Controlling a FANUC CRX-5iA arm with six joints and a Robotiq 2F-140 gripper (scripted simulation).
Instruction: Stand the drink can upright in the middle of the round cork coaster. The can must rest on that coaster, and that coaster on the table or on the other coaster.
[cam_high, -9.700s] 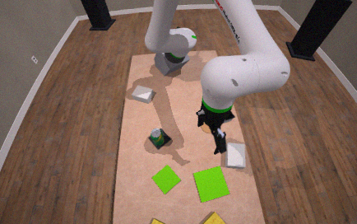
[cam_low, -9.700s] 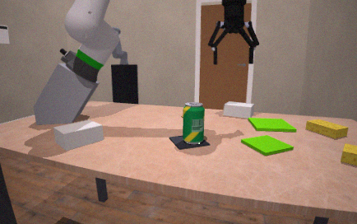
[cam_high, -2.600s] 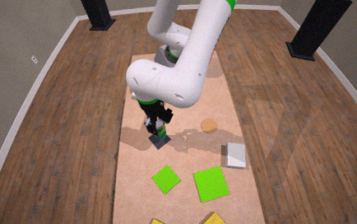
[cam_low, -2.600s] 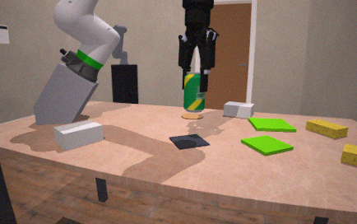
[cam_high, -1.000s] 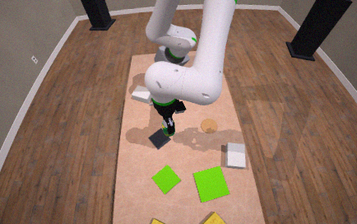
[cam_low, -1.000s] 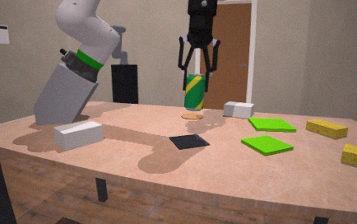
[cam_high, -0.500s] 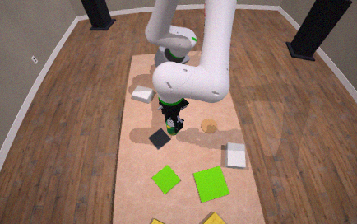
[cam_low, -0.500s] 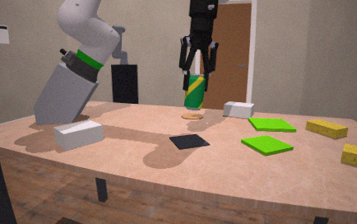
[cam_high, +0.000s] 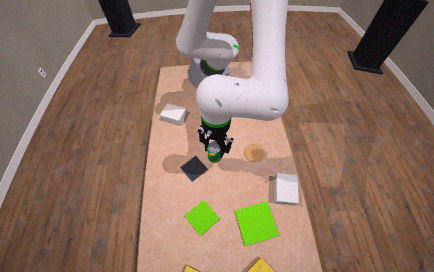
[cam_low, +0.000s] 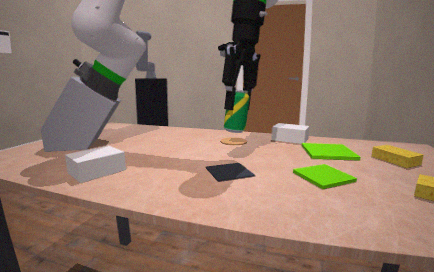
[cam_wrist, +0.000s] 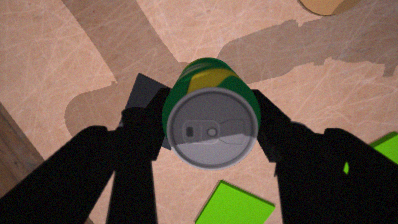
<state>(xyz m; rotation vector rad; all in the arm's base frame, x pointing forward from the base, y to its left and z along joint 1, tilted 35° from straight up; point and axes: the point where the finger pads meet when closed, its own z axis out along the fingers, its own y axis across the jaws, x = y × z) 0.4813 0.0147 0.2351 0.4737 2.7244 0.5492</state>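
My hand is 190 mm to the right of the round cork coaster, 180 mm above it and 110 mm past it. From my hand the other things lie so: dark square coaster: 180 mm below, 110 mm to the right, 30 mm ahead; yellow drink can: 30 mm below.
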